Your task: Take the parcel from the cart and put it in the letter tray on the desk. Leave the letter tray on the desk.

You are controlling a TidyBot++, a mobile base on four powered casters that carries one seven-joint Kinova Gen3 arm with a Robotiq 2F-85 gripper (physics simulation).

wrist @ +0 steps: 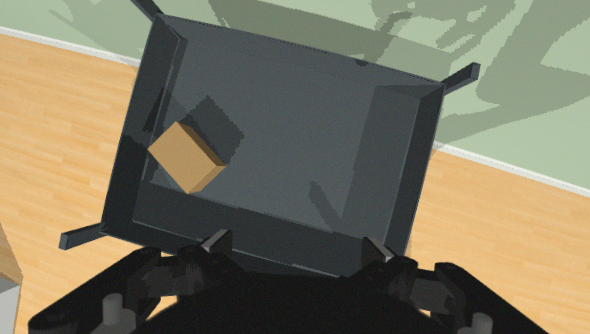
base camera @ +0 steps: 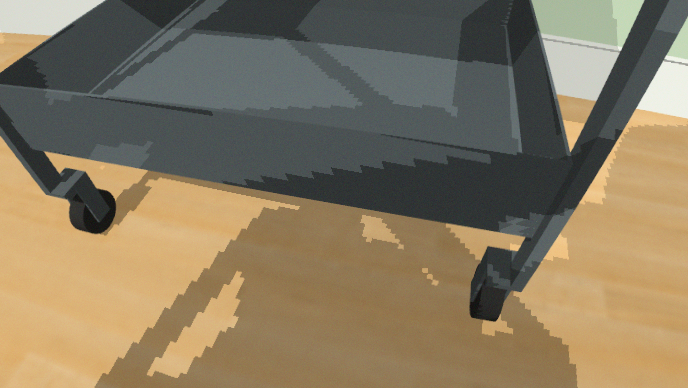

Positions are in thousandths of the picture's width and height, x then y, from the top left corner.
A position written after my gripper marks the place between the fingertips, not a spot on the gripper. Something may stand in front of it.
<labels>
My gripper shows in the wrist view (503, 744); in the base camera view it is out of frame. A cardboard parcel shows in the wrist view (311, 463); in the base camera view it is out of frame.
</labels>
